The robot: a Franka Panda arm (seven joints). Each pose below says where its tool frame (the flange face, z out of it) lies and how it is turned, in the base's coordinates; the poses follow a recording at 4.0 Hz.
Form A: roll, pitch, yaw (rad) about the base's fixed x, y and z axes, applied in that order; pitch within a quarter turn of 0, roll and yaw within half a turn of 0; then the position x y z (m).
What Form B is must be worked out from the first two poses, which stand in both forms.
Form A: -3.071 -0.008 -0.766 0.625 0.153 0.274
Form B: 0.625 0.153 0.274 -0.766 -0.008 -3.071
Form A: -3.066 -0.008 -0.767 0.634 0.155 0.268
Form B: 0.634 0.155 0.268 -0.767 -0.008 -3.066
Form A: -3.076 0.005 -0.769 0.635 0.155 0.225
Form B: 0.635 0.155 0.225 -0.769 0.005 -3.076
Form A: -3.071 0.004 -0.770 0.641 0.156 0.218
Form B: 0.641 0.156 0.218 -0.770 0.004 -3.071
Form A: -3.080 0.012 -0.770 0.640 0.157 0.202
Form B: 0.640 0.157 0.202 -0.770 0.012 -3.080
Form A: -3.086 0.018 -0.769 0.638 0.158 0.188
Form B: 0.638 0.158 0.188 -0.769 0.018 -3.086
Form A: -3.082 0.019 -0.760 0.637 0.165 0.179
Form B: 0.637 0.165 0.179 -0.760 0.019 -3.082
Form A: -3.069 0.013 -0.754 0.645 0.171 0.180
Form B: 0.645 0.171 0.180 -0.754 0.013 -3.069
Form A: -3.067 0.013 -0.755 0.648 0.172 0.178
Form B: 0.648 0.172 0.178 -0.755 0.013 -3.067
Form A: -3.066 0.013 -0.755 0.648 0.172 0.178
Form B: 0.648 0.172 0.178 -0.755 0.013 -3.066
